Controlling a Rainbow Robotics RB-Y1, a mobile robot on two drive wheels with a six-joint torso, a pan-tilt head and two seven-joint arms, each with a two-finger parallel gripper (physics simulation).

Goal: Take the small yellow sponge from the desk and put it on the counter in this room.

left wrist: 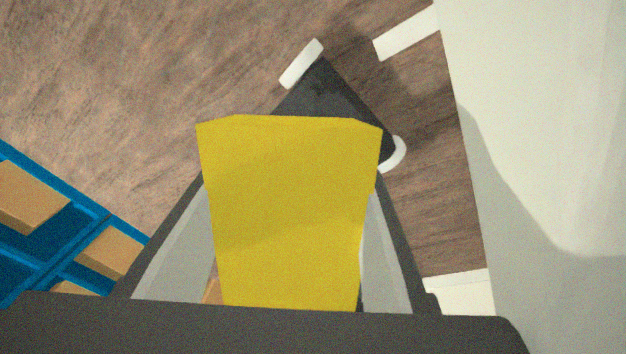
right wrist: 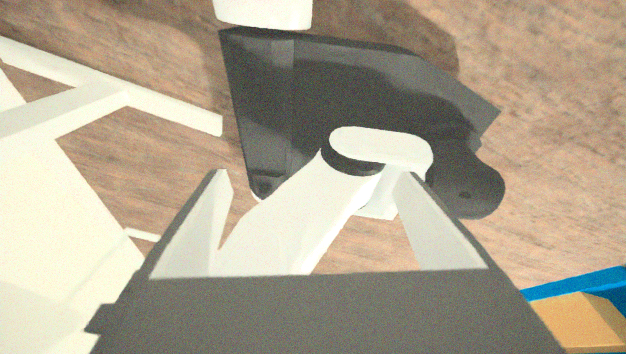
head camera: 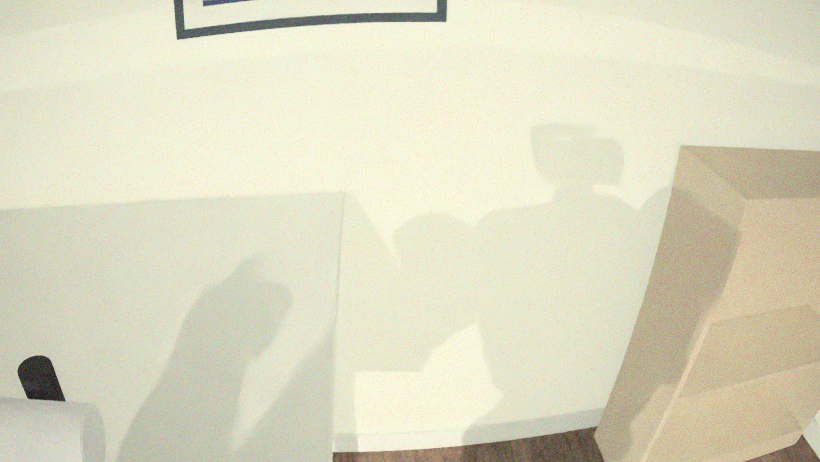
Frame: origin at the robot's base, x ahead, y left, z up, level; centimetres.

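Seen in the pictures: left gripper, fingertip midpoint: (left wrist: 294,177); right gripper, fingertip midpoint: (right wrist: 315,181).
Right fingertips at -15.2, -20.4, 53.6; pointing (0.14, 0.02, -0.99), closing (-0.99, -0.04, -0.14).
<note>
Offsets run from my right fingertips to a thing's top centre, as dx, dy, dz. "pt": to the spot under its first point.
The small yellow sponge {+30.7, +42.7, +40.2} (left wrist: 295,225) fills the middle of the left wrist view. My left gripper (left wrist: 294,177) is shut on it, one finger on each side. The sponge and the left fingers do not show in the head view, where part of my left arm (head camera: 45,430) shows at the bottom left. My right gripper (right wrist: 315,181) is open, with no object between its fingers. The pale desk (head camera: 57,275) (left wrist: 550,125) (right wrist: 45,210) lies at the left of the head view, at the right of the left wrist view and at the left of the right wrist view. I cannot identify the counter.
A tan shelf unit (head camera: 654,286) stands at the right of the head view, by the wall (head camera: 459,97). A picture frame {pt +109.3, +1.5, +77.6} (head camera: 312,21) hangs above. A blue framework (left wrist: 55,186) (right wrist: 575,285) with tan blocks shows low in both wrist views. My dark base (right wrist: 350,90) is below.
</note>
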